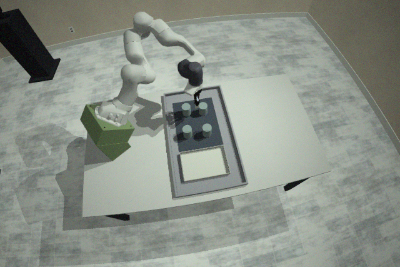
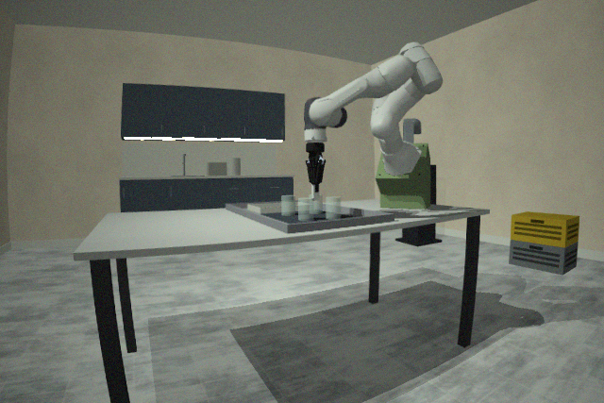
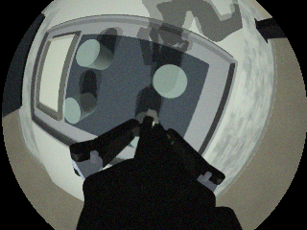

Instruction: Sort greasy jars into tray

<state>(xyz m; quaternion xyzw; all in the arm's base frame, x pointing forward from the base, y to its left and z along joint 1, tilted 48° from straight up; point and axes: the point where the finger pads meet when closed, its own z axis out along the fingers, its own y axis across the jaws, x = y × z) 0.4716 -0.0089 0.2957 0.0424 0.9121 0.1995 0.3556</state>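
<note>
Now: the grey steel surround 1 cm ahead of my hand, 19 cm to the right of it and 11 cm below it. From my hand the other things lie so: white tray (1 cm ahead, 40 cm to the right, 10 cm below); then dark drying mat (1 cm behind, 8 cm to the right, 11 cm below).
</note>
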